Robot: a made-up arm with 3 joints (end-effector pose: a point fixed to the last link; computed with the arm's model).
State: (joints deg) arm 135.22 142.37 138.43
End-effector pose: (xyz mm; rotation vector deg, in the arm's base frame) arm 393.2 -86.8 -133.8 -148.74 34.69 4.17
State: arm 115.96 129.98 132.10
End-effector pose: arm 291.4 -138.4 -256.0 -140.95 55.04 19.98
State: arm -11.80 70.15 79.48
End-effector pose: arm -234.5 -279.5 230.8 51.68 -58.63 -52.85
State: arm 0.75 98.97 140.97
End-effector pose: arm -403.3 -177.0 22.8 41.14 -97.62 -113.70
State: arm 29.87 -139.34 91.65
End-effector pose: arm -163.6 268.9 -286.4 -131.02 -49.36 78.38
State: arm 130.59 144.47 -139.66
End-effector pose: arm 202.4 44.0 -218.9 -102.43 3.66 101.98
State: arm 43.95 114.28 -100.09
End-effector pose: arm -171.3 50.2 -90.5 36.27 35.71 111.75
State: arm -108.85 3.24 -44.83
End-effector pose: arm 154.4 23.4 77.4 3.78 153.63 -2.37
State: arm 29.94 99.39 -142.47
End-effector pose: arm -300.1 21.8 -110.4 7.46 79.48 112.43
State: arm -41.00 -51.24 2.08
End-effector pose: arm 66.5 215.4 240.7 -48.54 36.25 19.16
